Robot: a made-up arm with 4 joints. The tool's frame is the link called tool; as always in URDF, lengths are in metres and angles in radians.
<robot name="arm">
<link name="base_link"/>
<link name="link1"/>
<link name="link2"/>
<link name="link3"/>
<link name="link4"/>
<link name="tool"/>
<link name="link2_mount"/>
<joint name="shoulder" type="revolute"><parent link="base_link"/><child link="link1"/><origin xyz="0.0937 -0.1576 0.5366"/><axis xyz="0 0 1"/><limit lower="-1.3" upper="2.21"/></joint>
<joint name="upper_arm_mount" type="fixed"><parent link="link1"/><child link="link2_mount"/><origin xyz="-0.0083 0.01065 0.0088"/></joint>
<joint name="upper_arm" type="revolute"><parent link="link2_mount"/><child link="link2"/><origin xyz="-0.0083 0.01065 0.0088"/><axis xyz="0 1 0"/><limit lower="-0.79" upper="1.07"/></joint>
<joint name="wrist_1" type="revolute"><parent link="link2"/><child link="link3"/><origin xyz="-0.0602 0.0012 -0.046"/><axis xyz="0 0 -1"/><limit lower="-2.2" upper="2.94"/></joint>
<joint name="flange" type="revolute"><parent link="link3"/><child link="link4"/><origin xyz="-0.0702 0.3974 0.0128"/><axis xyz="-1 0 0"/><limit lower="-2.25" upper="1.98"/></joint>
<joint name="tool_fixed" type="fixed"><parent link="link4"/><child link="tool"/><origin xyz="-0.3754 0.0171 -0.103"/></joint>
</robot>
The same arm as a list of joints. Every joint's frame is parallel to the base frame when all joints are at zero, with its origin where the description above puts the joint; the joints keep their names.
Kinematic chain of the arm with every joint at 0, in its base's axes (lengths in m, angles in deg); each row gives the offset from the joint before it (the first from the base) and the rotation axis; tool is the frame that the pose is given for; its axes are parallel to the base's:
shoulder: xyz 0.0937 -0.1576 0.5366 axis +z
upper_arm: xyz -0.0166 0.0213 0.0176 axis +y
wrist_1: xyz -0.0602 0.0012 -0.0460 axis -z
flange: xyz -0.0702 0.3974 0.0128 axis -x
tool: xyz -0.3754 0.0171 -0.1030
Joint limits (deg, base to tool): -74.48..126.62 -45.26..61.31 -126.05..168.45 -128.92..113.45

